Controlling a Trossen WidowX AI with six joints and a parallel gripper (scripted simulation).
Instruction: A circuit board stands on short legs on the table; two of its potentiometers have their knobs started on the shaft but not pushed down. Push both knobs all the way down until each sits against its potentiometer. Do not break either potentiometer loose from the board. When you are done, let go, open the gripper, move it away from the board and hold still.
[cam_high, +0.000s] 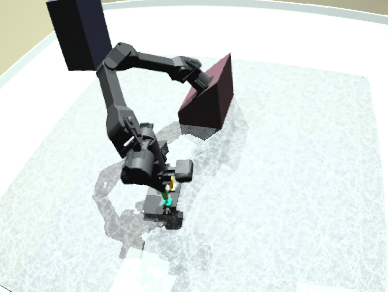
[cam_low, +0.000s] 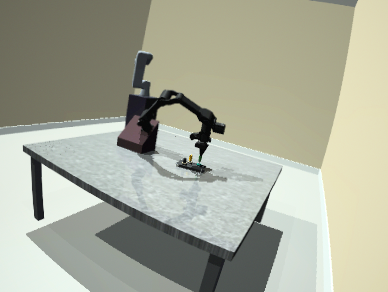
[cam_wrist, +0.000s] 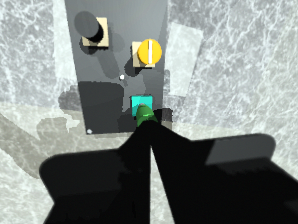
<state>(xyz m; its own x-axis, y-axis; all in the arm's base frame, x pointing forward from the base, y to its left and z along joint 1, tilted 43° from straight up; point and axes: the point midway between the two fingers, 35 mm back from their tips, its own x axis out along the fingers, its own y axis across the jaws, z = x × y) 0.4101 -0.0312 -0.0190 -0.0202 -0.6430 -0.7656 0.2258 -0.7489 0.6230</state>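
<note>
Now: the green knob 2 cm below my gripper tip. The rest, counted from my gripper tip: yellow knob: 6 cm behind, 2 cm below, 1 cm to the right.
</note>
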